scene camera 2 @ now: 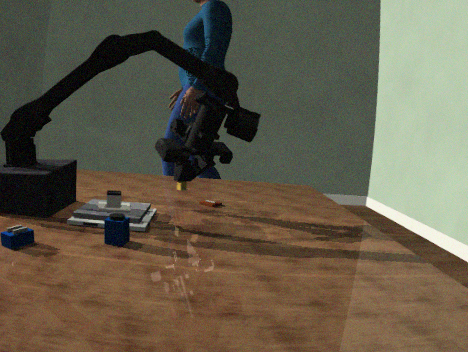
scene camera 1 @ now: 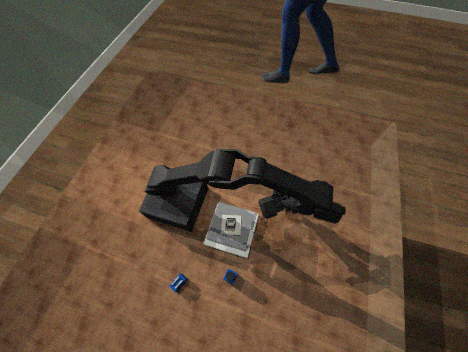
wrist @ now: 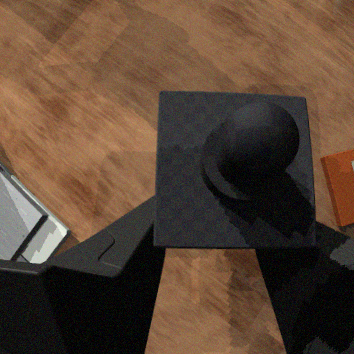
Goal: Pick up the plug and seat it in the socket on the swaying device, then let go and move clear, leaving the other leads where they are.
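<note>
My gripper (scene camera 2: 184,175) (wrist: 209,207) is shut on the plug, a dark square block (wrist: 190,150) with a round knob in the wrist view. Its yellow end (scene camera 2: 181,186) sticks out below the fingertips in scene camera 2, above the table. In scene camera 1 the arm hides the fingertips. The gripper leans and hangs to the right of the device, apart from it. The device (scene camera 1: 215,232) (scene camera 2: 140,226) (wrist: 57,237) is a flat grey and white stack on the table. The small upright socket (scene camera 1: 230,223) (scene camera 2: 114,199) stands on its pale top plate.
A blue block with pale strips (scene camera 1: 177,283) (scene camera 2: 17,238) and a blue block with a black round top (scene camera 1: 230,276) (scene camera 2: 117,231) lie on the near side of the device. A flat orange piece (scene camera 2: 211,203) (wrist: 344,190) lies to the right. A person (scene camera 1: 290,40) (scene camera 2: 212,35) stands behind.
</note>
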